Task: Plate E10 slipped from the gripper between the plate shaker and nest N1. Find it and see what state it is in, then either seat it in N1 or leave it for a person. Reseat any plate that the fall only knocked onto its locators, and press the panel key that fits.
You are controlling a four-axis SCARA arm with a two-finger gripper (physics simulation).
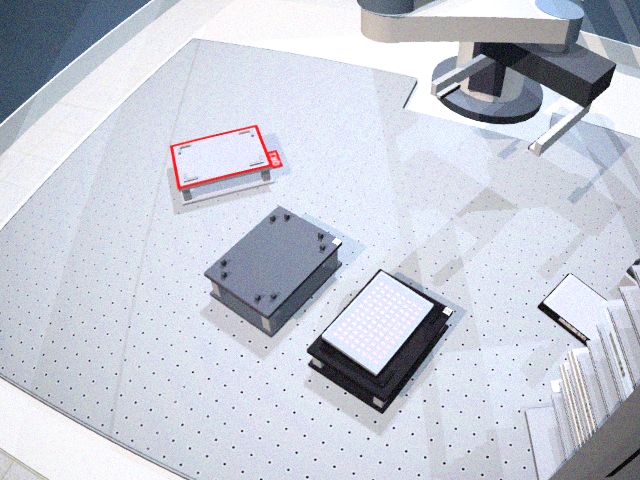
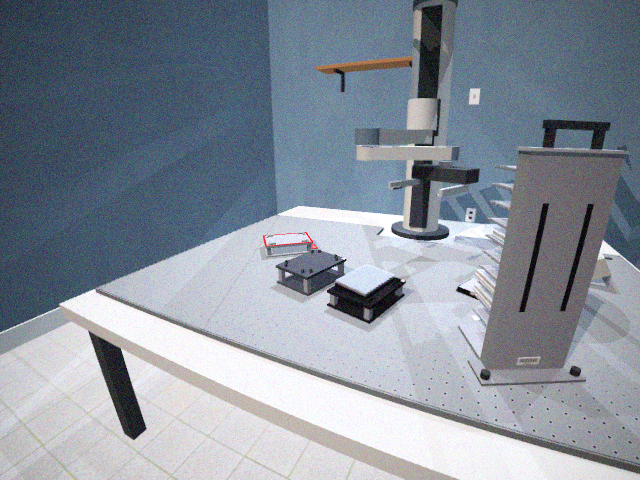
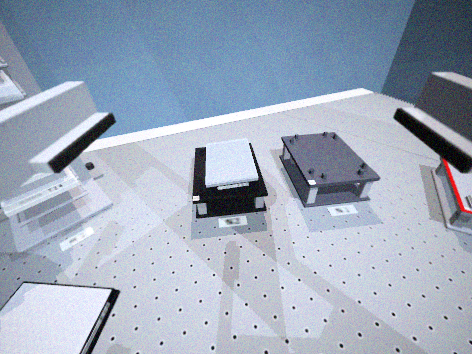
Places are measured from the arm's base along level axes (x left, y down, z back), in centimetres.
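Pixels of known places: gripper, between the fingertips: (image 1: 483, 117) (image 2: 413, 189) (image 3: 249, 98); arm's base, origin of its link: (image 1: 487, 90) (image 2: 419, 231).
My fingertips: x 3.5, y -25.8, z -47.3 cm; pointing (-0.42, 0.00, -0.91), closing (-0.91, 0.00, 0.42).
Ahead of a thing's pixels: the offset from my fingertips to its top centre.
My gripper (image 1: 486, 119) (image 2: 416, 189) (image 3: 249, 98) is open and empty, high above the table beside the arm's column. A white plate @(dz -21.6, dx -6.0, dy +18.1 cm) (image 1: 377, 322) (image 2: 366, 280) (image 3: 231, 164) lies on the black nest @(dz -21.8, dx -5.4, dy +19.7 cm) (image 1: 395, 384) (image 2: 356, 308) (image 3: 230, 204); whether it is fully seated I cannot tell. The dark grey nest @(dz -16.5, dx -23.3, dy +18.2 cm) (image 1: 273, 260) (image 2: 311, 262) (image 3: 330, 157) beside it bears no plate, and pegs stand at its corners. The nest labels are too blurred to read. A flat white-topped block with black sides @(dz -6.8, dx +22.1, dy +23.1 cm) (image 1: 573, 304) (image 2: 467, 289) (image 3: 55, 317) lies near the rack; whether it is E10 I cannot tell. The shaker does not show.
A red-rimmed stand (image 1: 222, 157) (image 2: 287, 239) (image 3: 454, 186) with a red tag is beyond the grey nest. A tall grey rack (image 1: 599, 439) (image 2: 555, 258) holds several plates on its shelves. A wooden wall shelf (image 2: 367, 65) is behind the arm.
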